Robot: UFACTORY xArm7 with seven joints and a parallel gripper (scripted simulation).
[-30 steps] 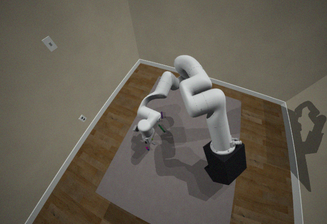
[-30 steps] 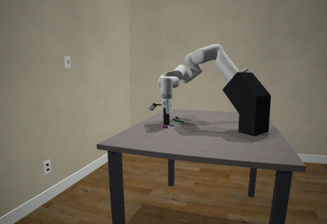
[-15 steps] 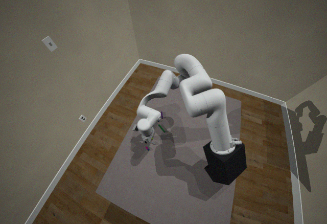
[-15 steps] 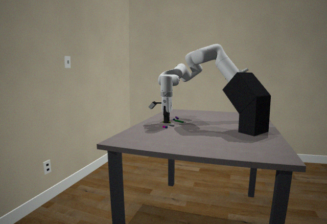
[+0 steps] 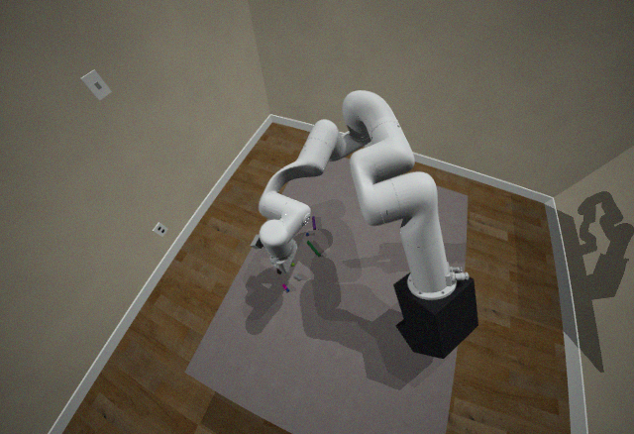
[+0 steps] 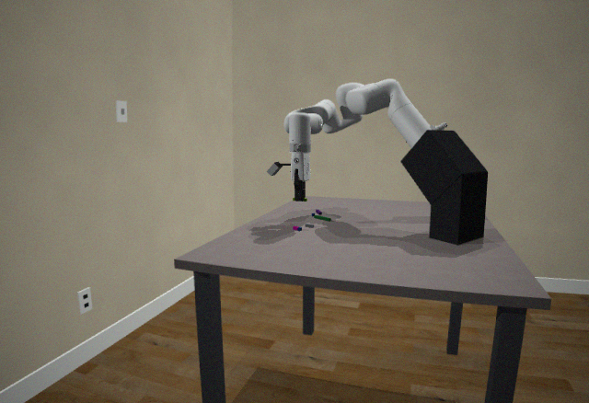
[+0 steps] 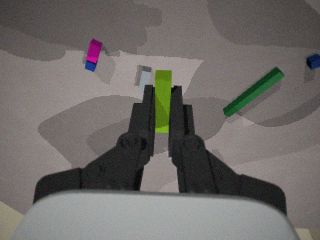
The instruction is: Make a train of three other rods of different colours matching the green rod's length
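Right now my hand is 100 mm above the magenta rod, 70 mm to the right of it and 10 mm short of it. Round my hand: grey rod 100 mm below, 40 mm behind, 30 mm to the left; green rod 100 mm below, 90 mm to the right, 80 mm behind; lime rod 20 mm below.
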